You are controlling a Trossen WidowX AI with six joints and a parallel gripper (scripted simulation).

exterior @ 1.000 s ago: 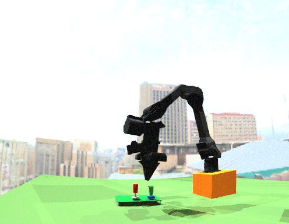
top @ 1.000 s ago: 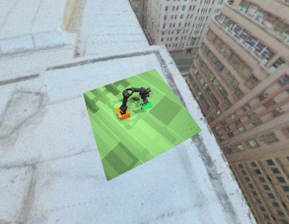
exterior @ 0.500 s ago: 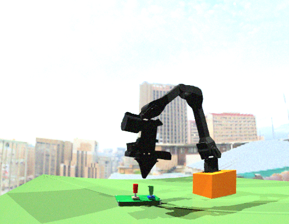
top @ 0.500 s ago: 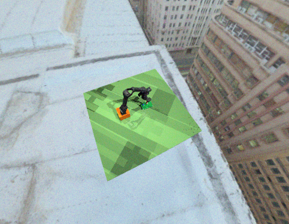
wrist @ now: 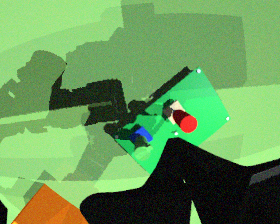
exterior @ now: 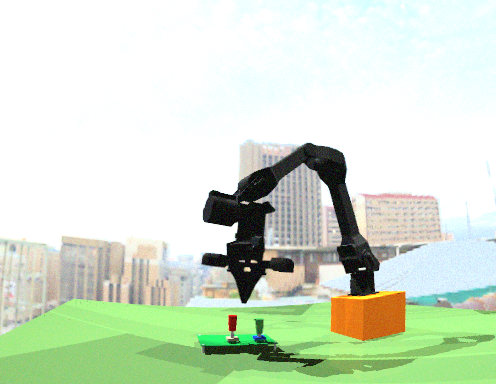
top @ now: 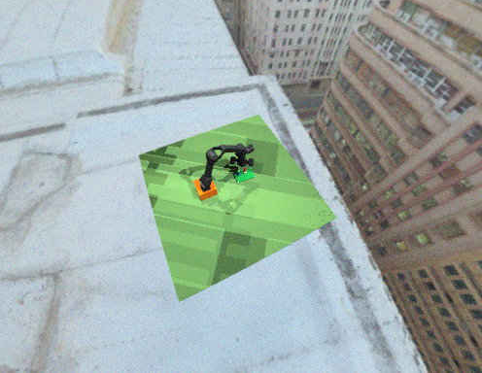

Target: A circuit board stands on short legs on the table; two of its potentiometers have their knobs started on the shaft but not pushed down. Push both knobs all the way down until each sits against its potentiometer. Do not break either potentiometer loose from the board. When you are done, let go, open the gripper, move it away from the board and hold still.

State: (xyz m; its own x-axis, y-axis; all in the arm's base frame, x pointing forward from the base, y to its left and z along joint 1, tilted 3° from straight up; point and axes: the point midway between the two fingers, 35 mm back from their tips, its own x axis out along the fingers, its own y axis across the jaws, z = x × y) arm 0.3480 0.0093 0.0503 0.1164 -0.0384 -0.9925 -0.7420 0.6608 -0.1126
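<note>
Now: the red knob 5 cm below my gripper tip, 2 cm ahead of it and 1 cm to the right of it. From my gripper tip the other things lie so: green knob 5 cm below, 4 cm behind.
</note>
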